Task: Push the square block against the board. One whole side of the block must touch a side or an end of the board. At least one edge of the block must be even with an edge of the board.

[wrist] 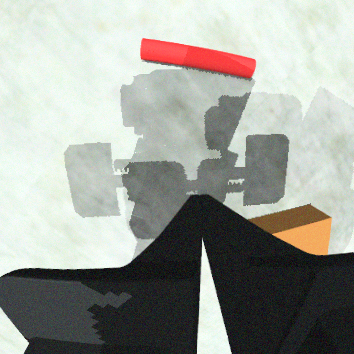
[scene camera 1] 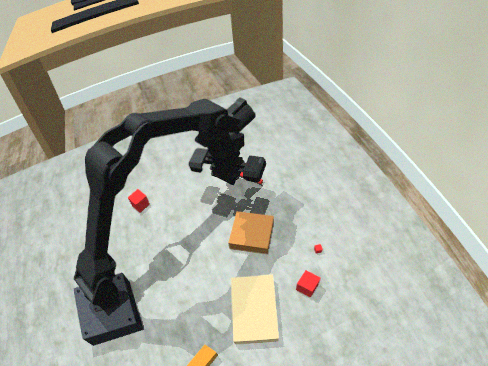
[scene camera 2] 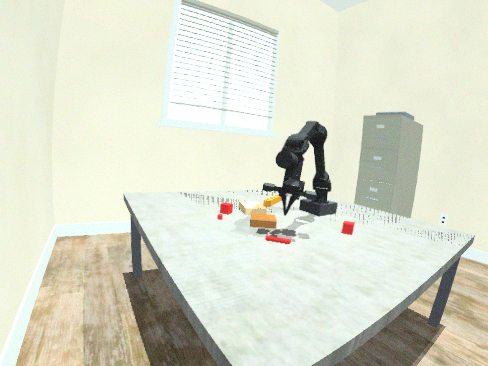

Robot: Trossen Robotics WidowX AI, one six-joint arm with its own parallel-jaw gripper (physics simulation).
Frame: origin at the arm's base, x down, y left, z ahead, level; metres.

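Seen in the pictures: gripper, fingertip midpoint: (wrist: pixel 198 202) (scene camera 1: pixel 233 183) (scene camera 2: pixel 284 215); arm's base at its link origin: (scene camera 1: pixel 105 296) (scene camera 2: pixel 320 201).
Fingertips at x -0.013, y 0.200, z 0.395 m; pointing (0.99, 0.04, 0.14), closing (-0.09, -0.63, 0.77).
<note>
Pixels of each thing's middle, then the offset from my fingertips to it.
- orange square block at the middle of its body: (wrist: pixel 271 265) (scene camera 1: pixel 251 232) (scene camera 2: pixel 263 220) dx +0.054, dy -0.126, dz +0.001 m
- pale yellow board at the middle of its body: (scene camera 1: pixel 254 309) (scene camera 2: pixel 251 207) dx +0.054, dy -0.325, dz -0.067 m
- red cylinder at the middle of its body: (wrist: pixel 198 57) (scene camera 1: pixel 249 177) (scene camera 2: pixel 278 239) dx +0.062, dy +0.056, dz +0.063 m
- tiny red cube at the middle of its body: (scene camera 1: pixel 318 248) (scene camera 2: pixel 219 217) dx +0.061, dy -0.234, dz +0.139 m
- orange bar at the middle of its body: (scene camera 2: pixel 273 200) dx +0.054, dy -0.447, dz -0.281 m
The orange square block (scene camera 1: pixel 252 231) (scene camera 2: pixel 263 220) (wrist: pixel 305 237) lies flat on the table. The pale yellow board (scene camera 1: pixel 255 310) (scene camera 2: pixel 251 207) lies flat on the side of the block away from the gripper. A strip of table separates block and board, and their facing edges are slightly turned to each other. The board does not show in the wrist view. My gripper (scene camera 1: pixel 231 181) (scene camera 2: pixel 285 214) (wrist: pixel 198 202) is shut and empty. It points down above the table, off the block's side away from the board. In the wrist view a finger hides part of the block.
A red cylinder (scene camera 1: pixel 260 182) (scene camera 2: pixel 278 240) (wrist: pixel 200 57) lies beyond the gripper. A red cube (scene camera 1: pixel 308 283) (scene camera 2: pixel 226 208) and a tiny red cube (scene camera 1: pixel 318 248) (scene camera 2: pixel 220 217) are beside the board and block. Another red cube (scene camera 1: pixel 138 200) (scene camera 2: pixel 348 227) and an orange bar (scene camera 1: pixel 202 356) (scene camera 2: pixel 273 201) lie farther off.
</note>
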